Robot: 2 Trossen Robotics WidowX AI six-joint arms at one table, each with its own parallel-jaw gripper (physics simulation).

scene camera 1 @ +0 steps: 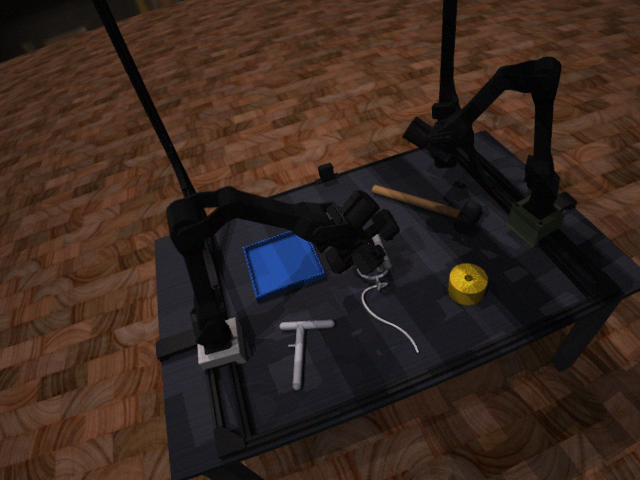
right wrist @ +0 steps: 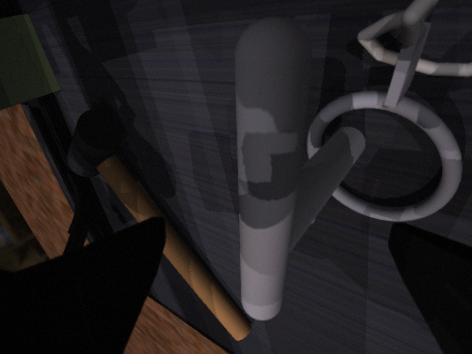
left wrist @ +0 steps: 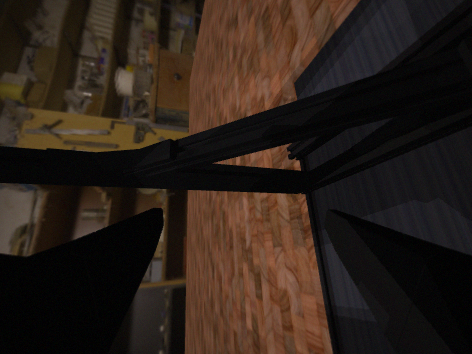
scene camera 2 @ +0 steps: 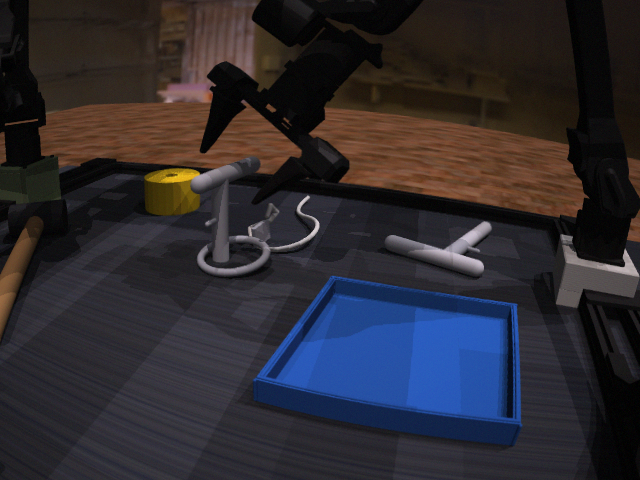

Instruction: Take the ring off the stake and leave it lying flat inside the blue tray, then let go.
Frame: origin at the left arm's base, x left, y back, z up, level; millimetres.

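Seen in the pictures: left gripper, between the fingertips: (left wrist: 245, 217); right gripper, between the fingertips: (right wrist: 277, 231) (scene camera 2: 226, 177); left arm's base, origin of its link: (scene camera 1: 539, 208) (scene camera 2: 23, 162); right arm's base, origin of its link: (scene camera 1: 217, 339) (scene camera 2: 598, 253).
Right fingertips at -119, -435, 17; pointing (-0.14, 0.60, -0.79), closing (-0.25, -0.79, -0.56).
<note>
Offsets run from my right fingertips to a thing's top centre, as dx, dy, dz. "*": to the spot under its first point.
The grey ring @(+1, -17, -63) (scene camera 1: 373, 277) (scene camera 2: 232, 271) (right wrist: 452, 160) lies low around the foot of the upright T-shaped stake @(+9, +2, +12) (scene camera 2: 220, 222) (right wrist: 265, 200), at or close to the table top. A small tab stands on its rim, beside a white cord. The blue tray @(-173, -208, -74) (scene camera 1: 292, 287) (scene camera 2: 382, 414) is empty and lies apart from the stake. My right gripper (scene camera 2: 229, 176) (right wrist: 277, 231) is open, its fingers spread around the level of the stake's crossbar, holding nothing. My left gripper (left wrist: 245, 217) is open and empty, far from the ring, at the right back of scene camera 1.
A second grey T-shaped piece @(+113, -275, -77) (scene camera 1: 298, 353) (scene camera 2: 439, 255) lies on its side. The white cord @(* +144, -70, -84) (scene camera 1: 387, 321) (scene camera 2: 310, 224) trails over the table. A yellow cylinder @(+171, +148, -46) (scene camera 1: 467, 289) (scene camera 2: 170, 198) stands nearby. A hammer with a wooden handle @(-127, +237, -46) (scene camera 1: 413, 200) (scene camera 2: 20, 263) (right wrist: 190, 270) lies beyond the stake.
</note>
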